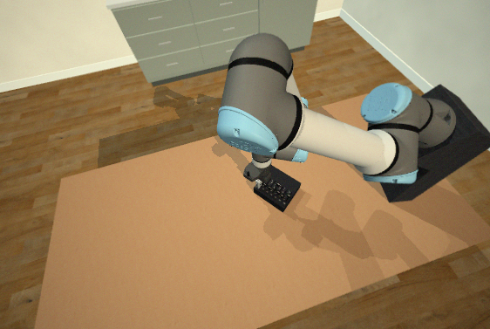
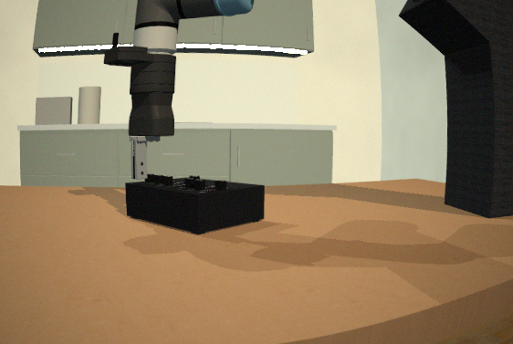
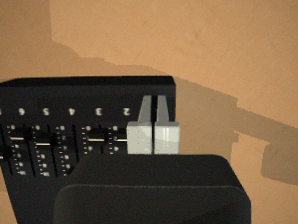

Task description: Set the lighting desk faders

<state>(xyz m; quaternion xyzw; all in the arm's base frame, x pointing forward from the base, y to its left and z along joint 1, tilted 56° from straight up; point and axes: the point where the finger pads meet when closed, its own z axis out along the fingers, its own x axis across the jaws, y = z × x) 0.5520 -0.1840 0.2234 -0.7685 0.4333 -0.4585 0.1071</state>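
The channel 1 cap is 20 mm behind my hand, 10 mm to the right of it and 10 mm below it. Also, from my hand: channel 2 cap 30 mm behind, 10 mm to the left, 10 mm below; channel 3 cap 40 mm behind, 30 mm to the left, 10 mm below; channel 4 cap 80 mm behind, 40 mm to the left, 10 mm below.
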